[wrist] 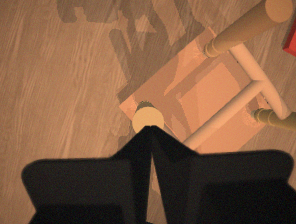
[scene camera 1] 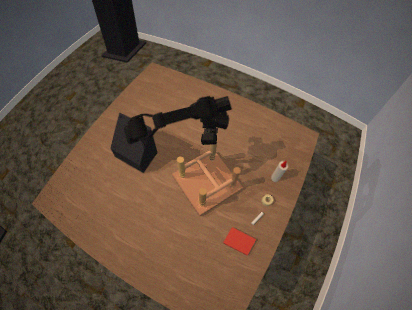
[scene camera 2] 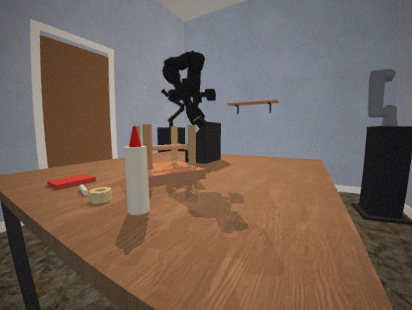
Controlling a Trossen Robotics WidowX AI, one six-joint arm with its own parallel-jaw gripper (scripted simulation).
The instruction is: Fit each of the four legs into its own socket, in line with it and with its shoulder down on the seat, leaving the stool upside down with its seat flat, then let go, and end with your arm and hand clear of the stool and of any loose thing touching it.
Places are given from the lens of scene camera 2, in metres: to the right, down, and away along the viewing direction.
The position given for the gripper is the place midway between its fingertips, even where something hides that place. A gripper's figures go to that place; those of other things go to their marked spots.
gripper [scene camera 2: 191,114]: -0.06, -0.16, 0.73
white glue bottle [scene camera 2: 135,157]: -0.15, 0.01, 0.38
